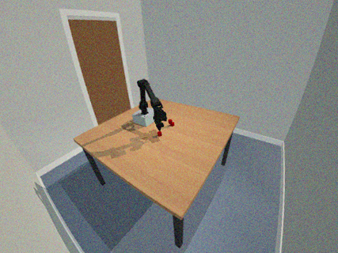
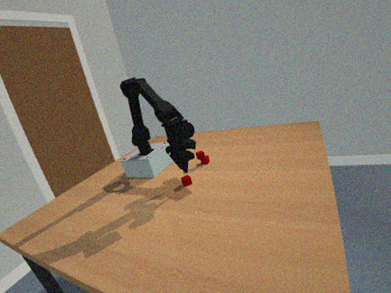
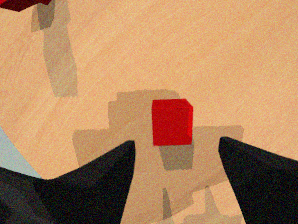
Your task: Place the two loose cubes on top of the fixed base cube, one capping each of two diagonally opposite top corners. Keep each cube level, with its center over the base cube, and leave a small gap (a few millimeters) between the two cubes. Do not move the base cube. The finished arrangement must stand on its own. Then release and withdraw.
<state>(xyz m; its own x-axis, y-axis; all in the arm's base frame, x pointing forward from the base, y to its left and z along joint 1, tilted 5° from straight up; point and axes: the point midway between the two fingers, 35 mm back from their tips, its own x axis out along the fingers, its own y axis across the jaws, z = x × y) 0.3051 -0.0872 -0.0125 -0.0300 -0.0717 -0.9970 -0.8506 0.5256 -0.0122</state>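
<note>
Right now my gripper tip is 19 cm to the right of the red cube, 4 cm past it and 2 cm above it.
</note>
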